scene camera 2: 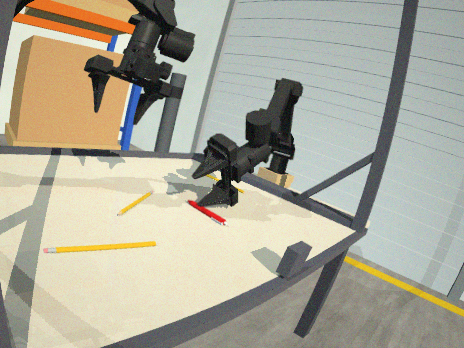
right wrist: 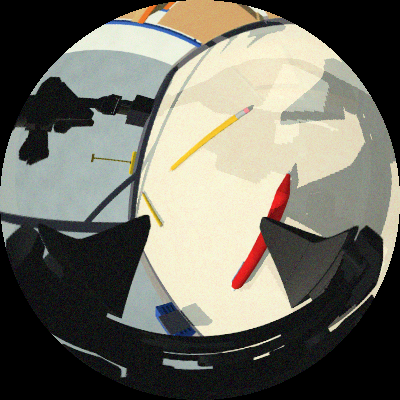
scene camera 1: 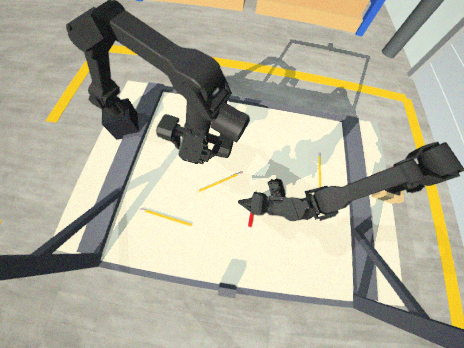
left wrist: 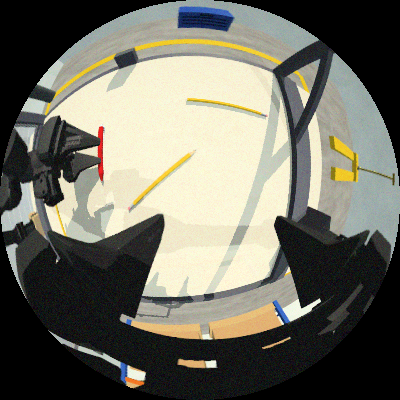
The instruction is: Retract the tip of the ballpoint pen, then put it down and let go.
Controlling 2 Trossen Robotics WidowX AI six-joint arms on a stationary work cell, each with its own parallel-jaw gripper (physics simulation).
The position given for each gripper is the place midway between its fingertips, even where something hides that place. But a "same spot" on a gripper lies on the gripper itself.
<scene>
The left gripper shows in scene camera 2 (115, 118), in the right wrist view (92, 120), in scene camera 1 and in the left wrist view. The right gripper shows in scene camera 2, in the right wrist view, in scene camera 1 (245, 202) and in the left wrist view (100, 152). One and the same spot on the left gripper: (scene camera 1: 176, 136) is (left wrist: 324, 268). The same spot on the right gripper: (right wrist: 307, 263) is (scene camera 2: 216, 192).
</scene>
